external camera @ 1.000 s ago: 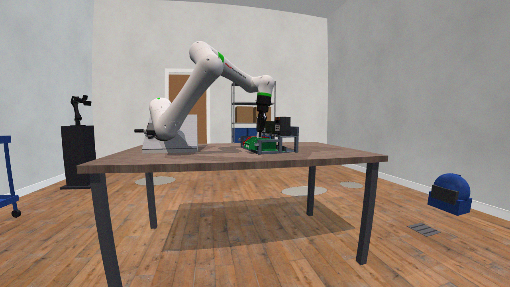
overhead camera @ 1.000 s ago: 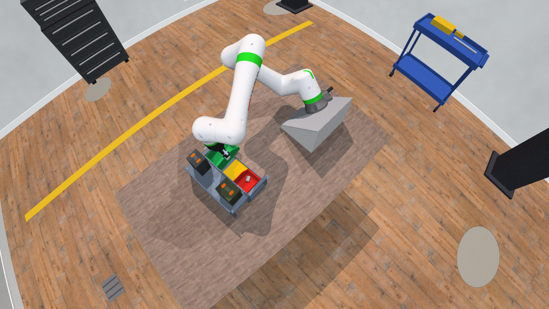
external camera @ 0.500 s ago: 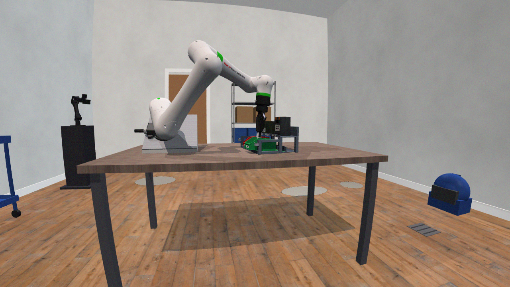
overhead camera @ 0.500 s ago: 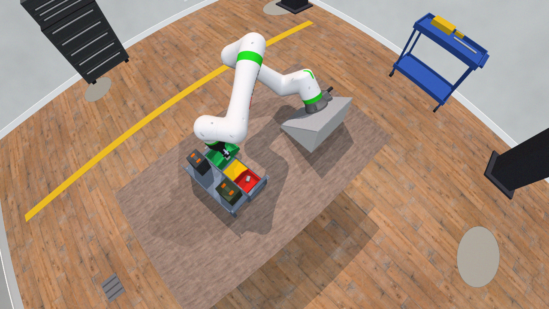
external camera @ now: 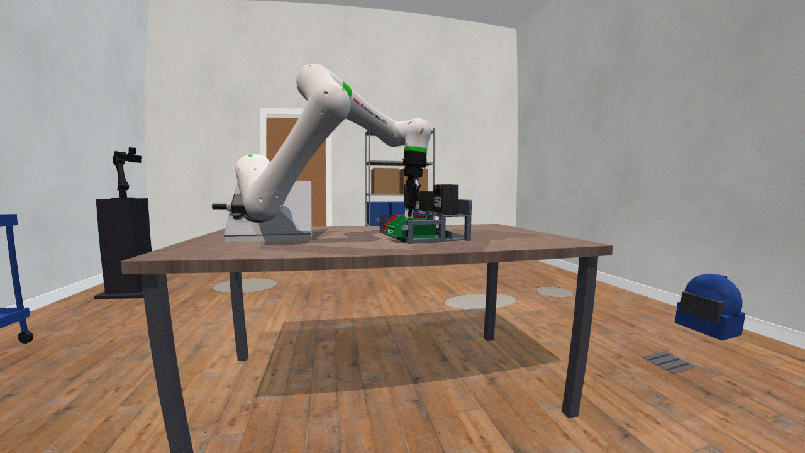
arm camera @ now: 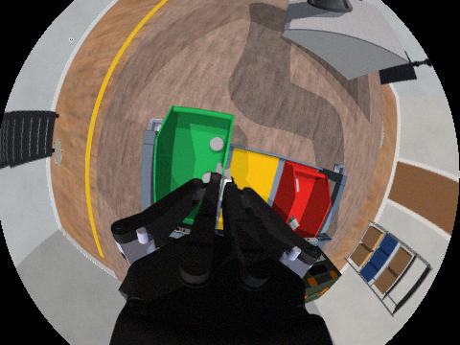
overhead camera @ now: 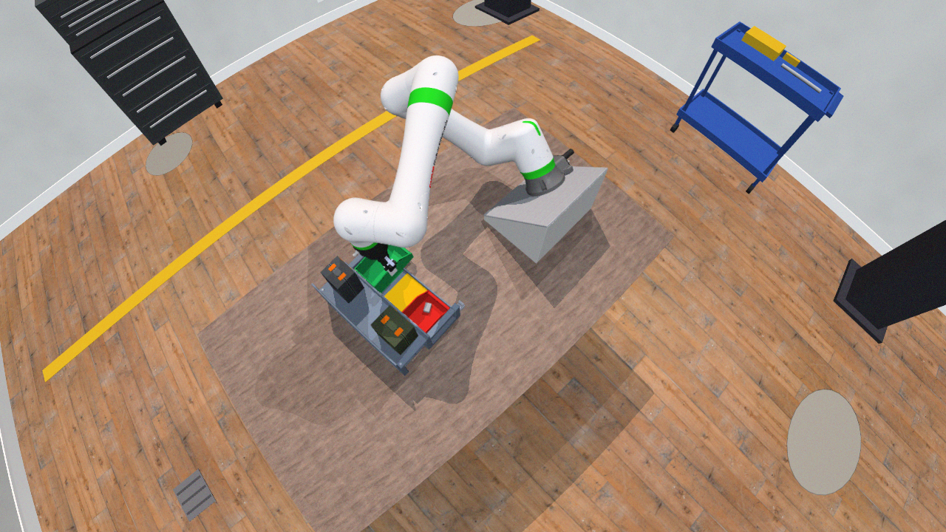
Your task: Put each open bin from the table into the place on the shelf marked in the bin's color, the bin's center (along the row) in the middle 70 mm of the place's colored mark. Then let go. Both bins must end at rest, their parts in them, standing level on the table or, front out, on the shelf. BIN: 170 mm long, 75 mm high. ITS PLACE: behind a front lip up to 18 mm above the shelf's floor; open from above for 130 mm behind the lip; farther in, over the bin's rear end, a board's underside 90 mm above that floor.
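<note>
Now: hand 5 cm to the left of the green bin and 4 cm above it. The rest, counted from my hand: red bin (3 cm ahead, 18 cm to the left, 5 cm below).
</note>
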